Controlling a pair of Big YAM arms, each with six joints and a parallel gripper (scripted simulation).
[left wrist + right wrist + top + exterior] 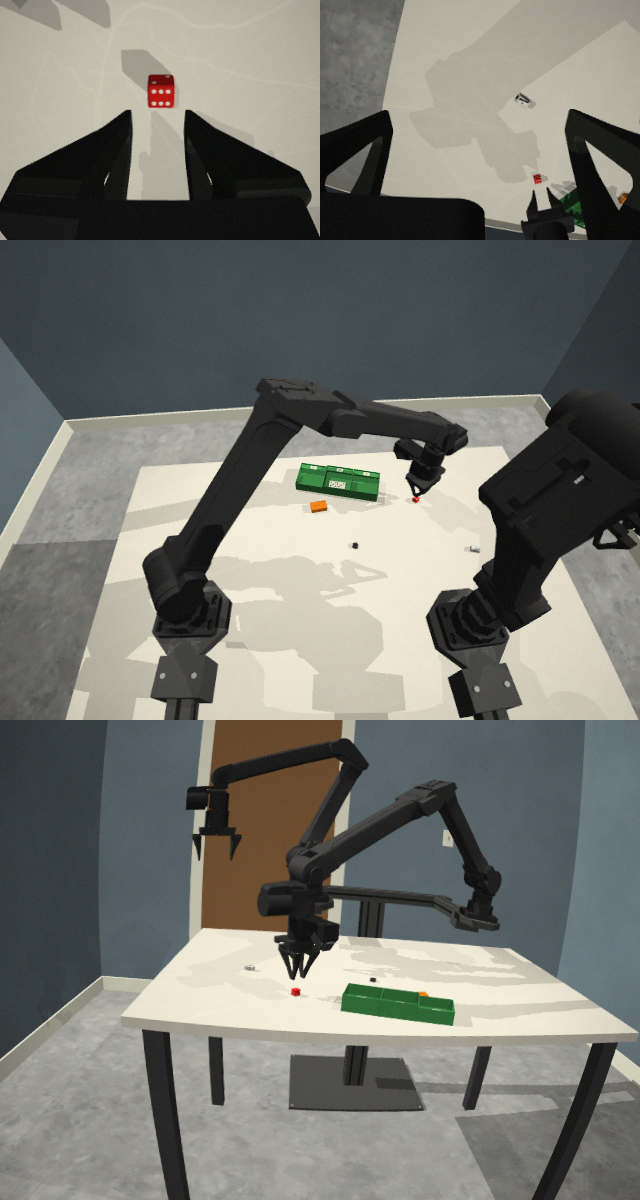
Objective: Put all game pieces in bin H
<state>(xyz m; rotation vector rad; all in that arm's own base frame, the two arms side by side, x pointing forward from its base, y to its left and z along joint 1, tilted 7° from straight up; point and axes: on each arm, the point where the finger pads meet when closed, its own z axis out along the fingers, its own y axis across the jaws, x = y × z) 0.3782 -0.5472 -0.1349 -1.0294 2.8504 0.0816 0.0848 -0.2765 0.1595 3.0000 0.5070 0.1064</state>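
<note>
My left gripper is now 40 mm above the red die. Also, from my left hand: grey metal part 160 mm behind, 150 mm to the right, 40 mm below; green bin row 240 mm to the left, 50 mm ahead, 30 mm below; white domino 240 mm to the left, 40 mm below, 40 mm ahead.
</note>
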